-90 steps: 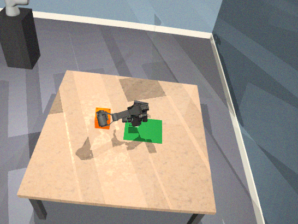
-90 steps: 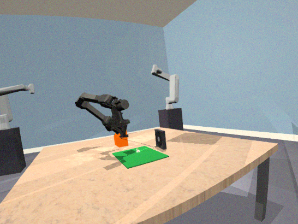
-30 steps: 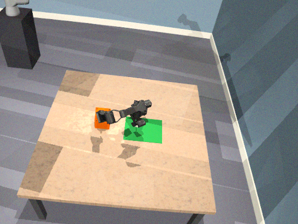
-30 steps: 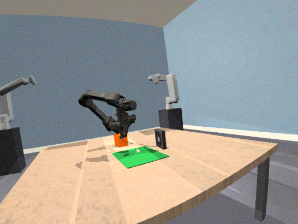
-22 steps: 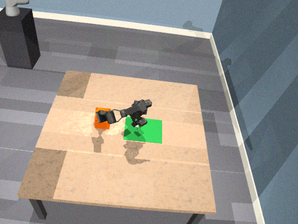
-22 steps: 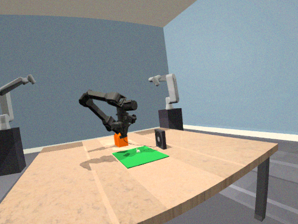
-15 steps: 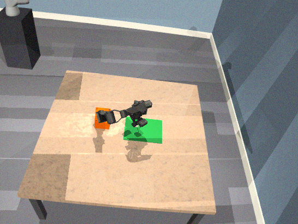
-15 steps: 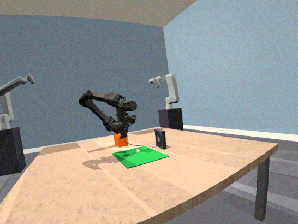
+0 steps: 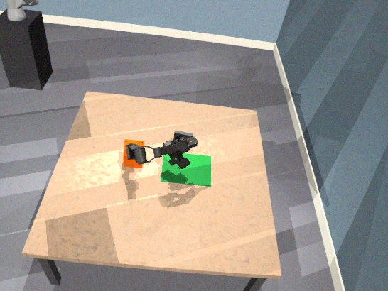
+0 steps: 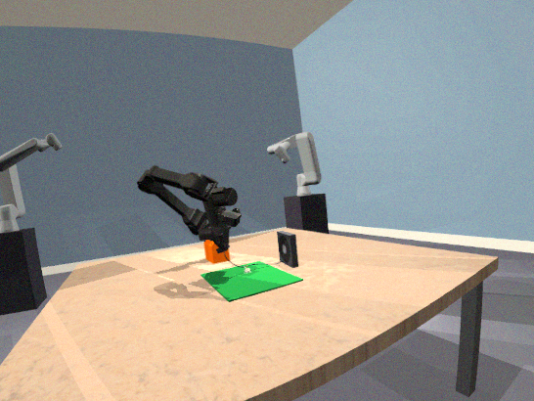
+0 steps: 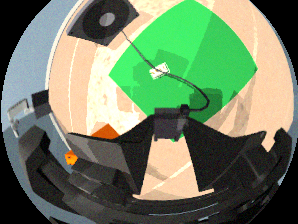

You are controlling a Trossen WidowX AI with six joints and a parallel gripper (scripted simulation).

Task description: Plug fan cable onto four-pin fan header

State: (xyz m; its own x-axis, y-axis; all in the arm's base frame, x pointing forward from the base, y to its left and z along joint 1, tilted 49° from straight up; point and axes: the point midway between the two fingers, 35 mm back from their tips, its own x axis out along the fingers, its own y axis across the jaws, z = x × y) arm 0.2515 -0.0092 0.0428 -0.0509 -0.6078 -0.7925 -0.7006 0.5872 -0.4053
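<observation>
My gripper tip is 110 mm above the green board, 90 mm short of it and 40 mm to the right of it. The rest, counted from my gripper tip: black fan (210 mm to the left, 40 mm below, 40 mm ahead); then dark cable plug (10 mm to the right, 10 mm behind).
</observation>
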